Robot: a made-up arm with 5 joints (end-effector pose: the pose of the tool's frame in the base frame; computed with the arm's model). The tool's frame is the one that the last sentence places.
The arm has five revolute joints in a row. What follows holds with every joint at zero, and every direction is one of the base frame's. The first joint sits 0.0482 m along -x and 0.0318 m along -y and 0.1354 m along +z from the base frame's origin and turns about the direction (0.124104, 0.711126, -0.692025). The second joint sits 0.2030 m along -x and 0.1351 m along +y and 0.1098 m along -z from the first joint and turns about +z. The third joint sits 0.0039 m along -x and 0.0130 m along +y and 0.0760 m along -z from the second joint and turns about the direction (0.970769, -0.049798, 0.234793). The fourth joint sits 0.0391 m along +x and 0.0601 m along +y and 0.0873 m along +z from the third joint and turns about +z. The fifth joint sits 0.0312 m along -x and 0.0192 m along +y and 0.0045 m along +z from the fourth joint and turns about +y. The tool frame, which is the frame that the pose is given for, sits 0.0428 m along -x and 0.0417 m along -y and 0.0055 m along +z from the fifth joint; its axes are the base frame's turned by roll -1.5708, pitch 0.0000 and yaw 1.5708 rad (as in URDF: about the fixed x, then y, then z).
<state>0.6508 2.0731 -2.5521 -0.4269 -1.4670</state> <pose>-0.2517 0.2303 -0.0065 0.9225 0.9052 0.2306</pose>
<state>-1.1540 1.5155 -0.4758 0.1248 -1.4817</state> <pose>-0.1317 -0.0862 -0.1897 -0.7567 1.7016 -0.0734</pose>
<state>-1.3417 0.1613 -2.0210 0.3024 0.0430</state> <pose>-0.0546 0.0226 -0.2558 2.5160 0.1252 -0.5913</pose>
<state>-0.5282 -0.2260 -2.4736 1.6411 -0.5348</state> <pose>-0.1186 0.0819 -0.1144 -0.9718 0.3674 2.6864</pose>
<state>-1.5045 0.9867 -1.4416 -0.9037 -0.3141</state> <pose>0.0191 -0.0506 -0.3104 1.3159 1.5129 0.7631</pose>
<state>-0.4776 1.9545 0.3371 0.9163 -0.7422</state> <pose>-0.2273 0.0474 -0.0604 -1.8930 1.5396 -0.9856</pose>
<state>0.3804 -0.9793 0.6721 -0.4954 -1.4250</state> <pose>-0.2098 0.1882 0.0829 -2.6520 0.0461 -0.4852</pose>
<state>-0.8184 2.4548 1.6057 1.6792 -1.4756</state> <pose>-0.2226 0.0150 -0.1484 1.7065 -0.0571 0.2275</pose>
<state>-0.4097 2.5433 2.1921 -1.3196 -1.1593</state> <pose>-0.1960 0.1236 -0.0461 0.3179 -0.8819 2.5876</pose>
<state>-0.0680 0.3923 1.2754 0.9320 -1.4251</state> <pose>-0.2131 0.0826 -0.0249 0.2418 -2.3364 -1.2156</pose>
